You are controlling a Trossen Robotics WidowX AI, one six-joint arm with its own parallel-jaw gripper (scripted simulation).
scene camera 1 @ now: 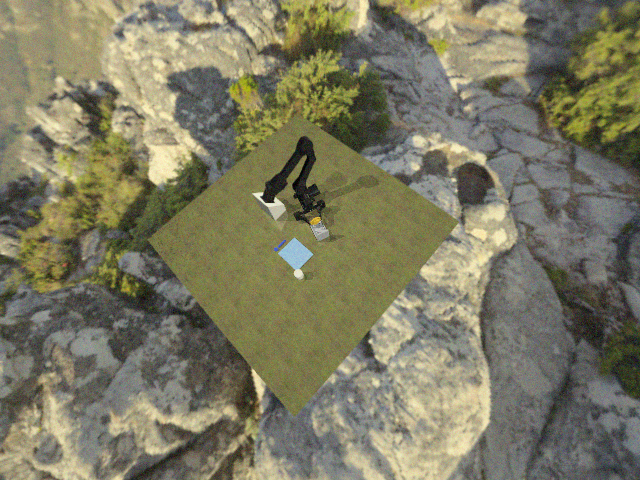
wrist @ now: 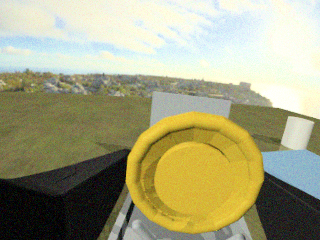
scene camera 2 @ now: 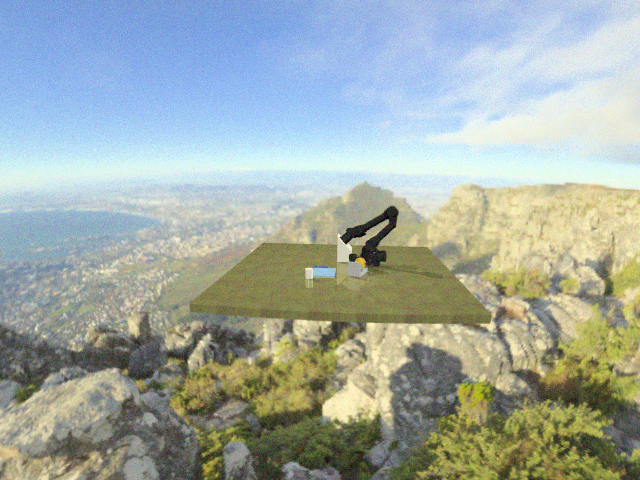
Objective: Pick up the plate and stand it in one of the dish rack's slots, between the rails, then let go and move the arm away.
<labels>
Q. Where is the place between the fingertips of my gripper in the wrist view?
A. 193, 169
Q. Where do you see a yellow plate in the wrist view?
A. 196, 168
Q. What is my gripper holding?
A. A yellow plate.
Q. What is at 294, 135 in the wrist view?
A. A white cup.
</labels>
